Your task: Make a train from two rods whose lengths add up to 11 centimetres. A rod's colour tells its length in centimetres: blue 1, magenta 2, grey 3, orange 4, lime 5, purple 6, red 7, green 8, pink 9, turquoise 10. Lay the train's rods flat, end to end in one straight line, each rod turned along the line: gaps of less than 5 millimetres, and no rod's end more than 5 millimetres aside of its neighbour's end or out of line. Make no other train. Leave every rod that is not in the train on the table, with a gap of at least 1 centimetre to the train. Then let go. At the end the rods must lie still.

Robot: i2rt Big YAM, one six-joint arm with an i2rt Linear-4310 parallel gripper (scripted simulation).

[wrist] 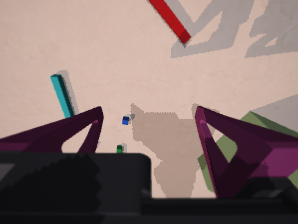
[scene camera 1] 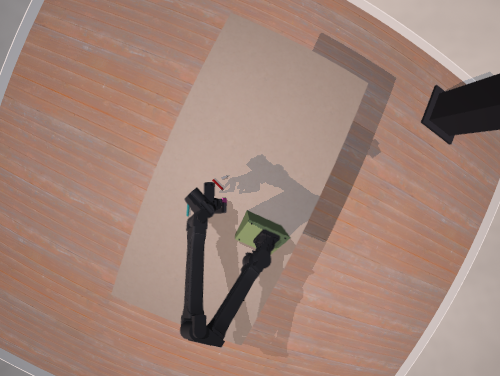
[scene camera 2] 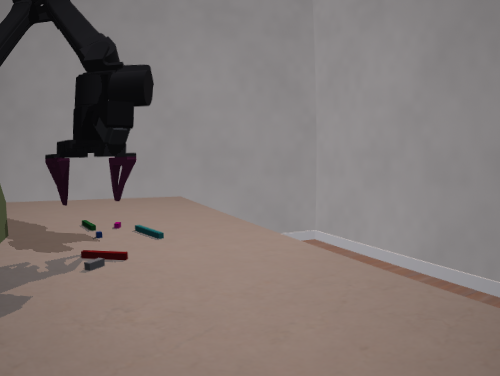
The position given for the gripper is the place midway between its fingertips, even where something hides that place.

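Observation:
The gripper [scene camera 2: 91,203] appears in the scene, and the wrist view shows the gripper [wrist: 149,111] too.

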